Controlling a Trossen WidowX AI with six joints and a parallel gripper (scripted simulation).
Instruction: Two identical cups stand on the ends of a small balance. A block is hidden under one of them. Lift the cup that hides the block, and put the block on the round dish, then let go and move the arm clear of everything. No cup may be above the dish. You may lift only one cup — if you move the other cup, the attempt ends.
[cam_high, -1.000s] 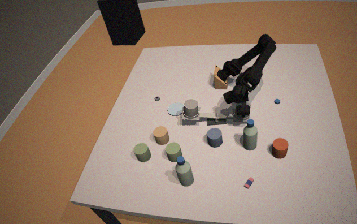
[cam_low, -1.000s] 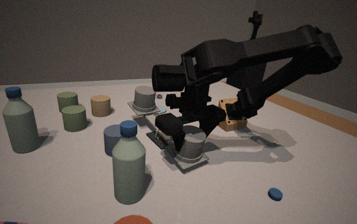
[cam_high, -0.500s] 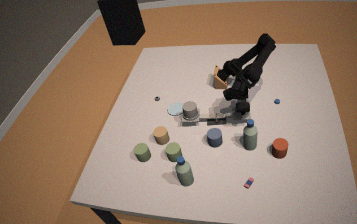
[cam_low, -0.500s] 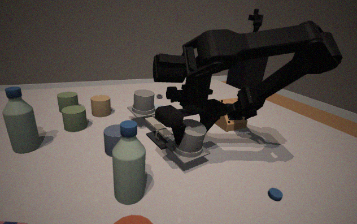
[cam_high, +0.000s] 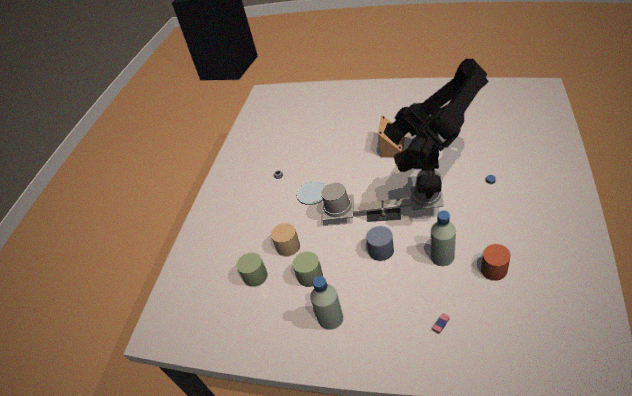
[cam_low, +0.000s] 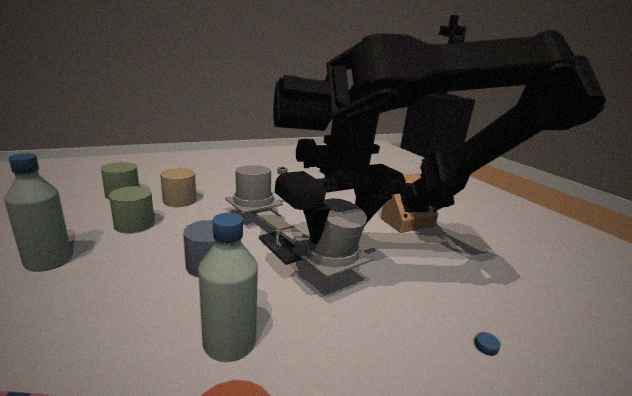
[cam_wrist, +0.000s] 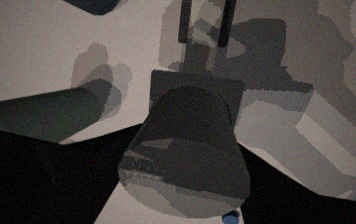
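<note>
The blue disc is 17 cm to the left of my gripper tip, 15 cm behind it and 8 cm below it. Also, from my gripper tip: red can: 20 cm to the left, 20 cm ahead, 5 cm below; then balance: 13 cm to the right, 5 cm below, 3 cm ahead; then teal block: 1 cm below.
</note>
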